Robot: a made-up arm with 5 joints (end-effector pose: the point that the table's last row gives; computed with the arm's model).
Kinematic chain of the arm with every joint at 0, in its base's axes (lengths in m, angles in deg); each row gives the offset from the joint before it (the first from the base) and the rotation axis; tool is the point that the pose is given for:
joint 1: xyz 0 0 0.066 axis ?
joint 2: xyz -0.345 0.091 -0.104 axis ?
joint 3: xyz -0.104 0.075 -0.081 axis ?
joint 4: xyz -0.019 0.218 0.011 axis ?
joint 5: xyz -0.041 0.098 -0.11 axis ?
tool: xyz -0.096 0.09 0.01
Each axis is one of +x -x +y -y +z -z.
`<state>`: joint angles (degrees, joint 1 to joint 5).
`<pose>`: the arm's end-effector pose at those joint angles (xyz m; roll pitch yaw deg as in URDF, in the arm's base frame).
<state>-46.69 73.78 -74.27 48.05 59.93</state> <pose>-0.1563 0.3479 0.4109 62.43 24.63 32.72</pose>
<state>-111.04 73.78 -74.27 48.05 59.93</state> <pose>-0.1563 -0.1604 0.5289 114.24 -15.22 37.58</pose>
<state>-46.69 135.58 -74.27 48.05 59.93</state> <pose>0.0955 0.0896 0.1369 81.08 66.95 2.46</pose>
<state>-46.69 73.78 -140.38 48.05 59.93</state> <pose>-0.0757 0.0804 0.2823 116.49 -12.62 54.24</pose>
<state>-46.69 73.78 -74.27 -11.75 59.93</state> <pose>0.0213 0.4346 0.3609 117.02 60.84 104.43</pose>
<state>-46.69 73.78 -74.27 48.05 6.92</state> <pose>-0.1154 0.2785 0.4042 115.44 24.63 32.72</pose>
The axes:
joint 1: -x
joint 2: -z
joint 3: -y
joint 4: +z
joint 5: -x

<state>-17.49 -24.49 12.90 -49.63 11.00</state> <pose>-0.6017 0.6039 -0.0380 14.59 -0.47 -27.07</pose>
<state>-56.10 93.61 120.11 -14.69 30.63</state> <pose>0.1522 0.1686 -0.0562 -8.55 -61.88 -118.17</pose>
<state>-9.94 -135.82 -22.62 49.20 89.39</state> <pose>-0.2734 -0.2873 -0.2746 -82.12 15.59 -175.40</pose>
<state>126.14 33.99 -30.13 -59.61 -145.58</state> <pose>-0.2718 -0.4829 -0.2607 -76.22 -67.65 108.31</pose>
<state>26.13 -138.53 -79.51 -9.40 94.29</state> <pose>-0.3837 -0.4222 0.1794 31.24 77.75 -97.15</pose>
